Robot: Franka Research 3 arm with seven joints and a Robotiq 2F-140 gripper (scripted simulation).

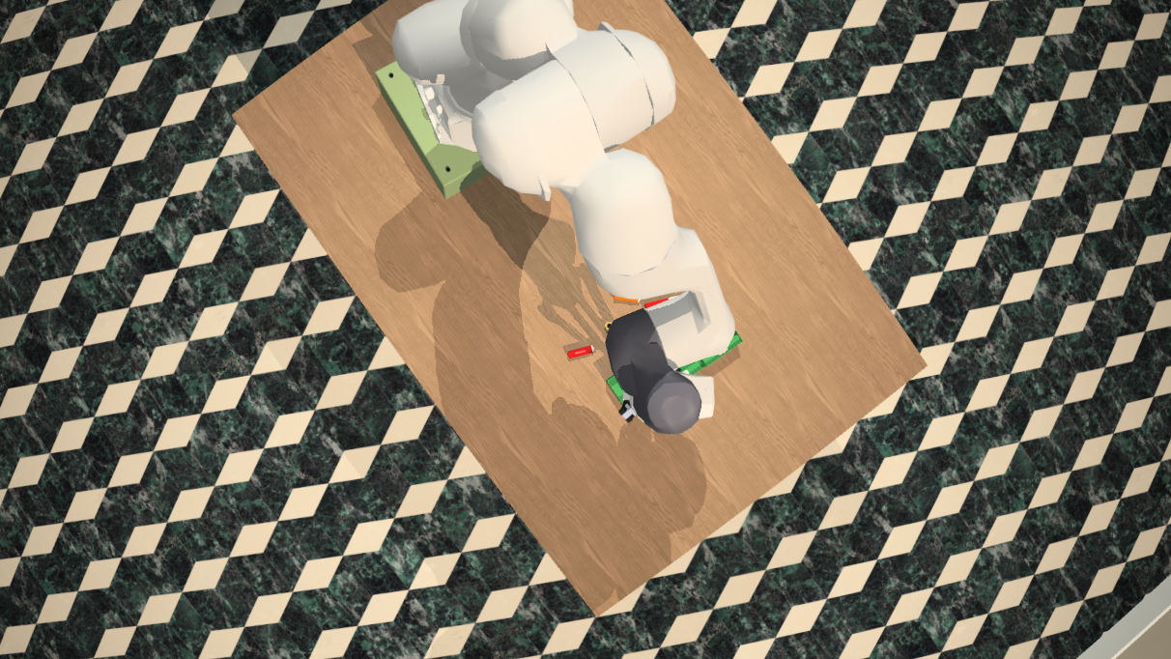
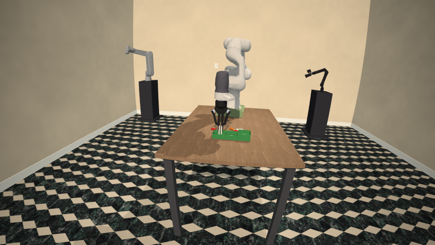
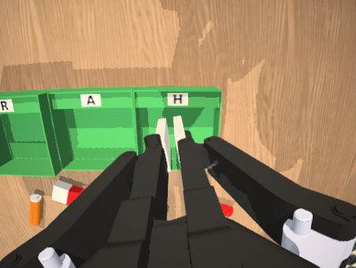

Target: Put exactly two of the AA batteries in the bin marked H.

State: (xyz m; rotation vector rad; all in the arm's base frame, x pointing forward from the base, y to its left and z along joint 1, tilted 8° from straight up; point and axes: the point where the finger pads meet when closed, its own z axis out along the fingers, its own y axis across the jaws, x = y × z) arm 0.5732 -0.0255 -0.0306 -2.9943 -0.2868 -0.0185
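My hand is 80 mm to the right of the green bin marked H and 30 mm above it. The rest, counted from my hand: red-and-white cylinder (130 mm to the left, 100 mm behind, 40 mm below); then red cylinder (110 mm behind, 60 mm to the right, 40 mm below); then small brass nut (120 mm behind, 50 mm below, 10 mm to the left).
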